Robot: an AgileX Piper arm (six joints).
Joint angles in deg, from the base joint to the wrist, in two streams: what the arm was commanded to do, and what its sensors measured. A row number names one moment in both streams.
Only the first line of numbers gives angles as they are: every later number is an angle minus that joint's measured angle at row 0.
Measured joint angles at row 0: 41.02, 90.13, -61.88, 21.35, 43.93, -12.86
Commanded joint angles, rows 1 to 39: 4.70, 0.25, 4.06, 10.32, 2.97, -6.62; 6.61, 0.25, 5.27, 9.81, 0.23, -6.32; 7.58, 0.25, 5.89, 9.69, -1.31, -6.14; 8.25, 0.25, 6.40, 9.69, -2.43, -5.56; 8.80, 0.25, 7.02, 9.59, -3.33, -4.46; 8.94, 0.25, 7.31, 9.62, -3.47, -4.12; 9.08, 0.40, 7.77, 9.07, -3.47, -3.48; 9.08, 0.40, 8.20, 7.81, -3.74, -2.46; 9.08, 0.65, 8.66, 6.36, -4.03, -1.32; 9.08, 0.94, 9.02, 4.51, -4.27, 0.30; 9.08, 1.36, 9.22, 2.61, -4.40, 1.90; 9.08, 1.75, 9.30, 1.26, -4.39, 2.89; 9.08, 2.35, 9.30, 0.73, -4.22, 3.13; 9.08, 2.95, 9.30, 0.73, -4.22, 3.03; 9.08, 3.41, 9.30, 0.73, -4.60, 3.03; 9.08, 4.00, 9.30, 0.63, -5.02, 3.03; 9.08, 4.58, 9.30, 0.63, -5.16, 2.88; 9.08, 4.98, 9.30, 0.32, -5.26, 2.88; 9.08, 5.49, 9.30, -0.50, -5.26, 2.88; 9.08, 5.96, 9.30, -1.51, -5.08, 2.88; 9.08, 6.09, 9.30, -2.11, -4.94, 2.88; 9.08, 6.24, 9.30, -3.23, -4.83, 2.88; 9.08, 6.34, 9.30, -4.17, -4.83, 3.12; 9.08, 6.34, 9.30, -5.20, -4.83, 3.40; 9.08, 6.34, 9.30, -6.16, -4.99, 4.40; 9.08, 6.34, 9.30, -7.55, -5.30, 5.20; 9.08, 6.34, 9.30, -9.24, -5.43, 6.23; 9.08, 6.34, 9.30, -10.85, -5.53, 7.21; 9.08, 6.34, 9.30, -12.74, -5.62, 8.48; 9.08, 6.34, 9.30, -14.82, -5.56, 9.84; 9.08, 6.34, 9.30, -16.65, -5.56, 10.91; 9.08, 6.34, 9.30, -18.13, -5.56, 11.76; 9.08, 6.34, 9.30, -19.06, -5.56, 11.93; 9.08, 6.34, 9.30, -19.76, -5.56, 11.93; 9.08, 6.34, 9.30, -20.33, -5.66, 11.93; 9.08, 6.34, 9.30, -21.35, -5.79, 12.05; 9.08, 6.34, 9.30, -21.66, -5.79, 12.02; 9.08, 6.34, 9.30, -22.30, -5.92, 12.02; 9.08, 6.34, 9.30, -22.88, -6.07, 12.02
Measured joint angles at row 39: 9.46, 5.07, 8.29, -17.01, -7.79, 11.58
